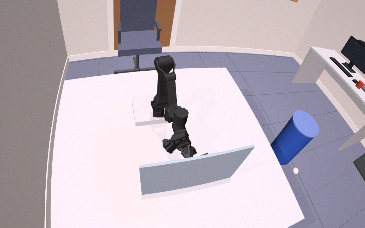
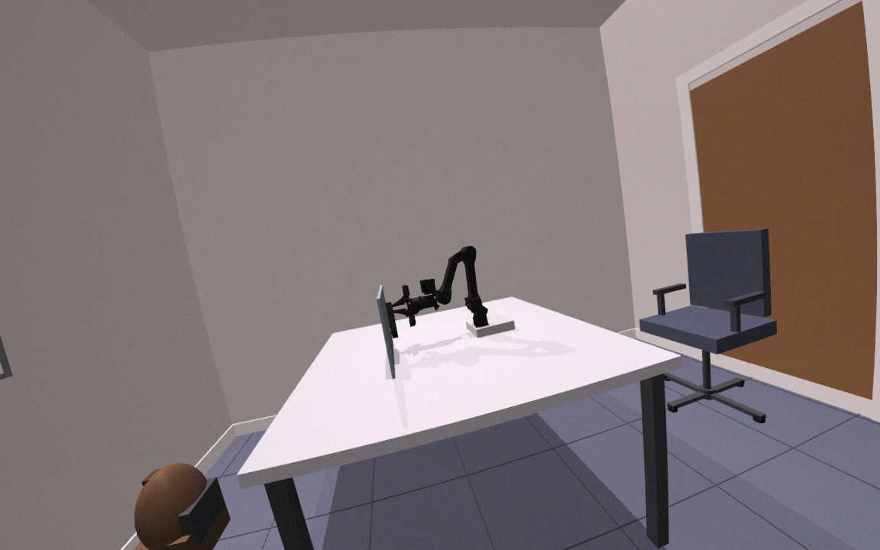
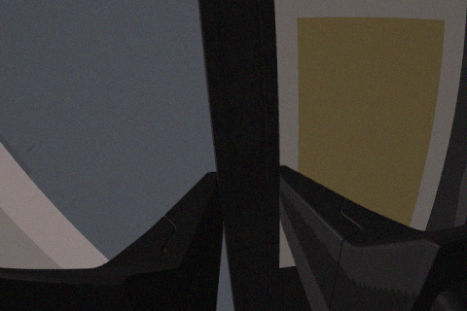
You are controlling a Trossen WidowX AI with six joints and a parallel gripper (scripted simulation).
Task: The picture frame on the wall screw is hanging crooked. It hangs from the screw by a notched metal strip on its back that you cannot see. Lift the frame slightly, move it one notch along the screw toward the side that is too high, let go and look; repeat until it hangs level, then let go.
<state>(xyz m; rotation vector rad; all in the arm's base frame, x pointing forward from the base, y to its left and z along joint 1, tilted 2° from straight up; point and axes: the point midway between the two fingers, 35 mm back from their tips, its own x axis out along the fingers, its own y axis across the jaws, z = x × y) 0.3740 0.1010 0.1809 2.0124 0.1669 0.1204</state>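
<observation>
The picture frame lies 20 mm to the left of my gripper tip and 50 mm below it. From my gripper tip the other things lie so: wall panel: 20 mm ahead, 30 mm to the left, 60 mm below.
</observation>
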